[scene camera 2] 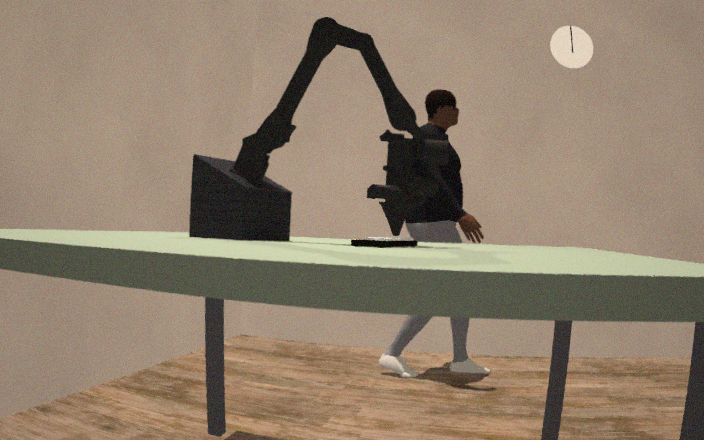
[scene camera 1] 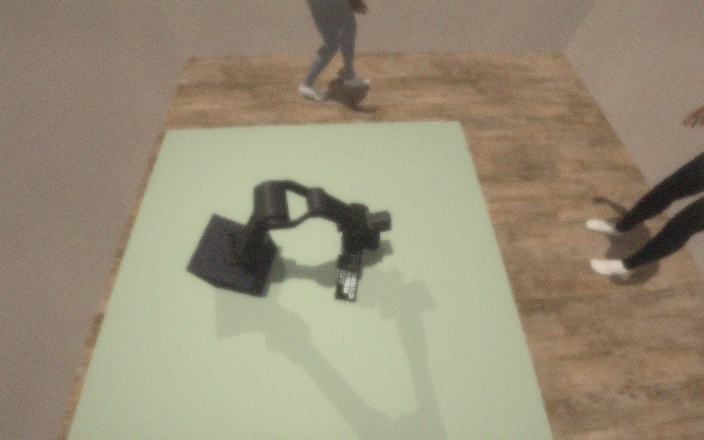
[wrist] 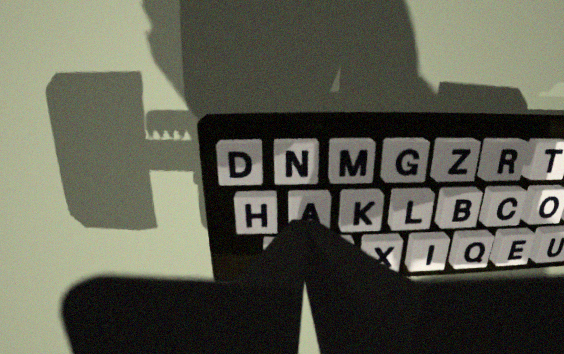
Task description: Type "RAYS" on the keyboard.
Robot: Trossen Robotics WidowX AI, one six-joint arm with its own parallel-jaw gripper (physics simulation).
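Seen in the pictures: gripper, fingertip midpoint: (scene camera 2: 395, 235) (scene camera 1: 350, 250) (wrist: 302, 232); arm's base, link origin: (scene camera 2: 245, 175) (scene camera 1: 235, 254).
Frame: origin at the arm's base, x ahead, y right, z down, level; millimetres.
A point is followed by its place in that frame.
Observation:
A black keyboard (scene camera 1: 346, 286) @(x 294, y 134, z 125 mm) (scene camera 2: 384, 242) @(x 311, y 181, z 132 mm) (wrist: 350, 125) @(x 362, y 49, z 130 mm) with white letter keys lies flat on the table. My gripper (scene camera 2: 397, 234) @(x 336, y 21, z 121 mm) (wrist: 302, 232) @(x 336, y 21, z 121 mm) is shut and empty, pointing down. In the wrist view its tips overlap the lower part of the A key (wrist: 300, 201) @(x 346, y 24, z 124 mm), close above the keys; whether they touch is unclear. The R key (wrist: 504, 159) @(x 332, y 96, z 124 mm) is in the top row at the right. My fingers hide the letters of the bottom row's left keys. The Y and S keys do not show in the wrist view. The fingertips are hard to make out in scene camera 1.
The arm's dark base block (scene camera 1: 228, 259) @(x 8, y 46, z -78 mm) (scene camera 2: 238, 204) @(x 12, y 96, z 69 mm) stands on the green table (scene camera 1: 207, 394) @(x -151, y 334, z 142 mm) (scene camera 2: 129, 249) @(x 41, y 665, z 142 mm), left of the keyboard. A person (scene camera 1: 332, 41) (scene camera 2: 436, 176) is beyond the table. Another person's legs (scene camera 1: 664, 228) show at the right. The arm casts shadows across the keyboard and table.

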